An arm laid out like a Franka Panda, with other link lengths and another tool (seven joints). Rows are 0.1 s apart.
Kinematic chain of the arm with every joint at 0, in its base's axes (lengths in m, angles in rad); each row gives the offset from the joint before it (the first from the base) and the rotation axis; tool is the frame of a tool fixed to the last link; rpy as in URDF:
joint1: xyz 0 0 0.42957 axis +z
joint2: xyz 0 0 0 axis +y
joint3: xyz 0 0 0.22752 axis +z
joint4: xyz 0.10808 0 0 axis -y
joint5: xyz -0.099 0 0.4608 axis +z
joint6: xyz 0 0 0 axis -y
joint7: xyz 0.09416 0 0 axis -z
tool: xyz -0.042 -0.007 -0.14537 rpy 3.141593 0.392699 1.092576
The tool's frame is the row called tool.
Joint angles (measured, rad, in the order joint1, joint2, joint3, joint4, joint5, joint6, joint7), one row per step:
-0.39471 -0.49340 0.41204 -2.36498 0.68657 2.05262 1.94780
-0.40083 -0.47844 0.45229 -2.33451 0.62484 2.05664 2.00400
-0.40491 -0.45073 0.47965 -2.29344 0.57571 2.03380 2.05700
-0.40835 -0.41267 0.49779 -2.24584 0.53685 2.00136 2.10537
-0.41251 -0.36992 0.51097 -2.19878 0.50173 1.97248 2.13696
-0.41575 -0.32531 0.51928 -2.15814 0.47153 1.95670 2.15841
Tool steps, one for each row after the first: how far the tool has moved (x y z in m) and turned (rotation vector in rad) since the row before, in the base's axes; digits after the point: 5 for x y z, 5 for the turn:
0.00443 0.01778 0.00052 -0.05890 0.01283 0.00264
0.00434 0.01521 0.00007 -0.03228 0.03061 0.00305
0.00534 0.01163 -0.00038 -0.01511 0.03724 -0.00072
0.00589 0.00786 -0.00164 -0.01155 0.03154 0.00594
0.00689 0.00411 -0.00386 -0.00723 0.02252 0.00441

